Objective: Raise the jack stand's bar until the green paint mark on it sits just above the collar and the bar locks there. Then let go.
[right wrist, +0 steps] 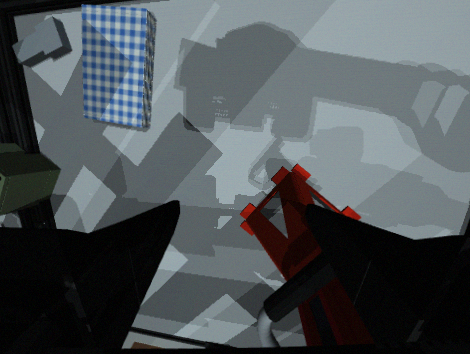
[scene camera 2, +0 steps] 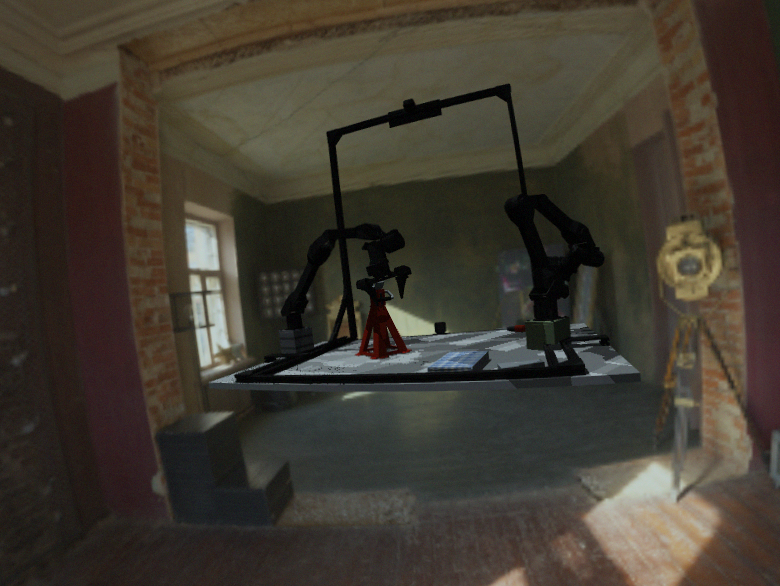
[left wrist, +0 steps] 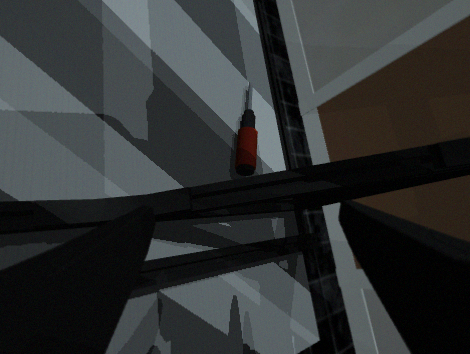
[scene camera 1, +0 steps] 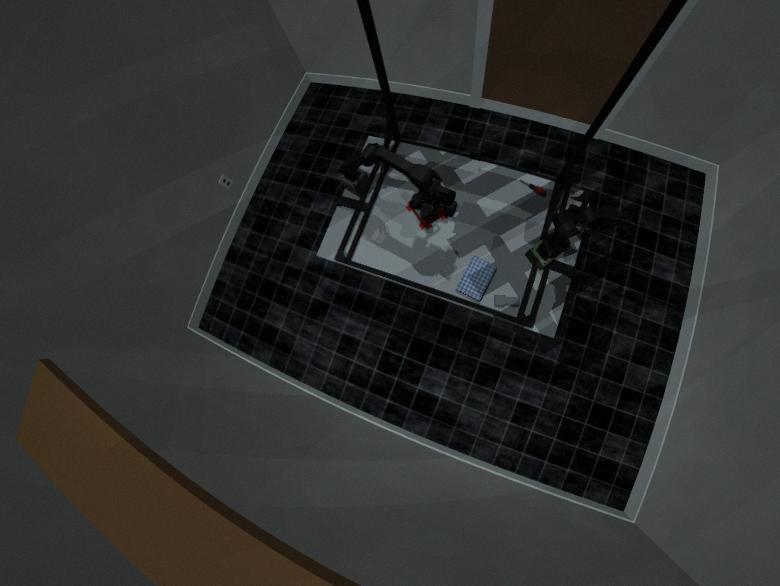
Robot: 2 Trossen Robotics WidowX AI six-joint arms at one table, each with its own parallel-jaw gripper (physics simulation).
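Places are measured from the left arm's base along level axes (x ahead, y left, z up), in metres.
Pixels of known places: left gripper, fingertip midpoint: [left wrist: 246, 212] [scene camera 1: 565, 206]; right gripper, fingertip midpoint: [right wrist: 244, 208] [scene camera 2: 389, 302]; left arm's base at its link origin: [scene camera 2: 547, 319] [scene camera 1: 545, 251]; right arm's base at its link origin: [scene camera 2: 295, 328] [scene camera 1: 352, 175].
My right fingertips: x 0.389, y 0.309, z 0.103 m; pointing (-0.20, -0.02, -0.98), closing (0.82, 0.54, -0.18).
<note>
For each thing: its middle in the pictures, then the offset to it from my right fingertips. "pt": a spot on its surface instead.
- black grip at a spot on its surface: [right wrist: 299, 292] pt 0.058 m ahead, 0.017 m right, 0.017 m up
- red-handled screwdriver at the middle of its body: [left wrist: 248, 123] [scene camera 2: 512, 328] [scene camera 1: 532, 186] 0.101 m back, 0.517 m right, 0.177 m down
- blue checked block at the middle of its body: [right wrist: 117, 70] [scene camera 2: 460, 363] [scene camera 1: 476, 278] 0.295 m back, 0.003 m right, 0.177 m down
- grey notched piece at the middle of its body: [scene camera 2: 521, 366] [right wrist: 41, 45] [scene camera 1: 506, 300] 0.460 m back, 0.052 m right, 0.182 m down
The red jack stand [scene camera 1: 426, 224] [scene camera 2: 379, 330] [right wrist: 292, 240] stands upright on the table, left of the middle in both scene views. Its handle has a black grip [right wrist: 299, 292] and a bent silver rod, low in the right wrist view. My right gripper [scene camera 2: 384, 291] [right wrist: 244, 208] is open and empty, pointing down around the stand's top; in the right wrist view its right finger overlaps the stand. The bar, the collar and the green paint mark cannot be made out. My left gripper [left wrist: 246, 212] is open and empty, at the right side of the table, well away from the stand.
A red-handled screwdriver [scene camera 1: 537, 189] [left wrist: 246, 147] lies at the back right. A blue checked block [scene camera 1: 476, 278] [scene camera 2: 459, 361] [right wrist: 115, 65] and a grey notched piece [scene camera 1: 505, 300] [right wrist: 42, 42] lie near the front. A green box [scene camera 2: 547, 333] [right wrist: 25, 180] is under the left arm's base. Black frame rails edge the table.
</note>
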